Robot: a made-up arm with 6 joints.
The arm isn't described. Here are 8 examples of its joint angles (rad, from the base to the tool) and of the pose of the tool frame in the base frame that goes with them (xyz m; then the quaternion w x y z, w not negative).
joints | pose
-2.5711 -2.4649 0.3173 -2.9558 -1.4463 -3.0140 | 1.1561 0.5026 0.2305 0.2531 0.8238 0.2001 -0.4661
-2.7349 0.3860 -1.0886 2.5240 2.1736 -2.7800 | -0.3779 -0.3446 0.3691 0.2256 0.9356 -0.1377 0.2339
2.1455 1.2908 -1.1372 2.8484 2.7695 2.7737 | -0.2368 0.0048 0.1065 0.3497 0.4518 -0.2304 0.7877
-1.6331 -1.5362 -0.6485 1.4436 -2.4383 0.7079 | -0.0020 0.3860 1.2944 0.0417 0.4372 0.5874 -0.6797
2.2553 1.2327 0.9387 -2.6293 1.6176 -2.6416 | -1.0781 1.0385 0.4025 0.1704 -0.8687 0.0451 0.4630
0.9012 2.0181 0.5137 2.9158 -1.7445 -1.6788 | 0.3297 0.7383 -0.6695 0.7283 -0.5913 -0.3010 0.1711
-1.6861 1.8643 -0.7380 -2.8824 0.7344 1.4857 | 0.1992 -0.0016 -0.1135 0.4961 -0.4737 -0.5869 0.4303
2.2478 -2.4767 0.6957 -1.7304 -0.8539 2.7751 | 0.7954 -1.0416 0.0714 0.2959 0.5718 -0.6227 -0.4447
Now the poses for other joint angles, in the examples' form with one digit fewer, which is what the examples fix.
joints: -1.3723 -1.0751 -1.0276 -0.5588 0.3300 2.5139
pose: -0.136 -0.207 0.782 0.310 -0.641 0.501 -0.491
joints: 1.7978 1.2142 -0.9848 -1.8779 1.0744 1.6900
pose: -0.074 0.043 0.192 0.416 -0.890 0.185 0.042
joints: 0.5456 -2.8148 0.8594 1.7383 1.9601 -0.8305
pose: -0.754 -0.418 -0.825 0.225 0.565 0.595 0.525
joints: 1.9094 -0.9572 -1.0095 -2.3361 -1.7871 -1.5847
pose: -0.204 0.151 0.735 0.369 0.247 -0.894 0.053
